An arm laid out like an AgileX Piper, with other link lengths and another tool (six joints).
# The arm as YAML. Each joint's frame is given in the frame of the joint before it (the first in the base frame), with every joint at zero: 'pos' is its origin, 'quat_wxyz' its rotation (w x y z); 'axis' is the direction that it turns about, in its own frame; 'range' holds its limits. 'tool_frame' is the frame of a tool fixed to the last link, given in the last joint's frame.
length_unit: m
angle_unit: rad
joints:
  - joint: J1
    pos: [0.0, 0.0, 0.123]
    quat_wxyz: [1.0, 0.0, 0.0, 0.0]
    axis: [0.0, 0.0, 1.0]
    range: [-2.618, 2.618]
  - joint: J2
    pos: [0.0, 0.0, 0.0]
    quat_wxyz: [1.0, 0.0, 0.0, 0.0]
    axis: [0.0, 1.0, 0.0]
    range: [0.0, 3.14]
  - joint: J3
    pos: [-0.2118, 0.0, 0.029]
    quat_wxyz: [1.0, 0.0, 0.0, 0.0]
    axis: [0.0, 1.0, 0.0]
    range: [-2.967, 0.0]
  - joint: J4
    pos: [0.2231, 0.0, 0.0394]
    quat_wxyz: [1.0, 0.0, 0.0, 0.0]
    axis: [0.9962, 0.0, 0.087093]
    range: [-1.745, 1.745]
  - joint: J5
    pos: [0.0, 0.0, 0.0]
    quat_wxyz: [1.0, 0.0, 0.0, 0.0]
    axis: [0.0, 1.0, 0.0]
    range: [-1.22, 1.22]
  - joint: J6
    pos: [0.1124, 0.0, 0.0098]
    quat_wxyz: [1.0, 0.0, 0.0, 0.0]
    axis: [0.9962, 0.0, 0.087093]
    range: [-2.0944, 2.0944]
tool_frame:
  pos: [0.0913, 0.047, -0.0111]
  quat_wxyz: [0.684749, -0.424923, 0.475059, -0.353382]
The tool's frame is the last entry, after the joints.
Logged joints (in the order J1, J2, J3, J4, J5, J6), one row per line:
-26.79 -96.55 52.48 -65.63 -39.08 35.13
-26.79 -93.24 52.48 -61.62 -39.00 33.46
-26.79 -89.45 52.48 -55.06 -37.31 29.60
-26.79 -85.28 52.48 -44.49 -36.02 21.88
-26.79 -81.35 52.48 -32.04 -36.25 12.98
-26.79 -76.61 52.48 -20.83 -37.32 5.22
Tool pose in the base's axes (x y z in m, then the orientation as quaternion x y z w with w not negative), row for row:
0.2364 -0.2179 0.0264 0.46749 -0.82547 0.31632 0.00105
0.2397 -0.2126 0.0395 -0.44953 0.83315 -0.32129 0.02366
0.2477 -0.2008 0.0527 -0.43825 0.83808 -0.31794 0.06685
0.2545 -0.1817 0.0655 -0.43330 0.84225 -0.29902 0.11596
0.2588 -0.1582 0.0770 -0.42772 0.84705 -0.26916 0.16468
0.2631 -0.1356 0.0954 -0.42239 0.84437 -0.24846 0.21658
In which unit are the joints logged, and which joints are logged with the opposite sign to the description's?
The joints are logged in degrees. Opposite sign: J2, J3, J5.
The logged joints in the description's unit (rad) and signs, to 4 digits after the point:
-0.4676 1.6851 -0.9159 -1.1455 0.6821 0.6131
-0.4676 1.6273 -0.9159 -1.0755 0.6807 0.5840
-0.4676 1.5612 -0.9159 -0.9610 0.6512 0.5166
-0.4676 1.4884 -0.9159 -0.7765 0.6287 0.3819
-0.4676 1.4198 -0.9159 -0.5592 0.6327 0.2265
-0.4676 1.3371 -0.9159 -0.3636 0.6514 0.0911

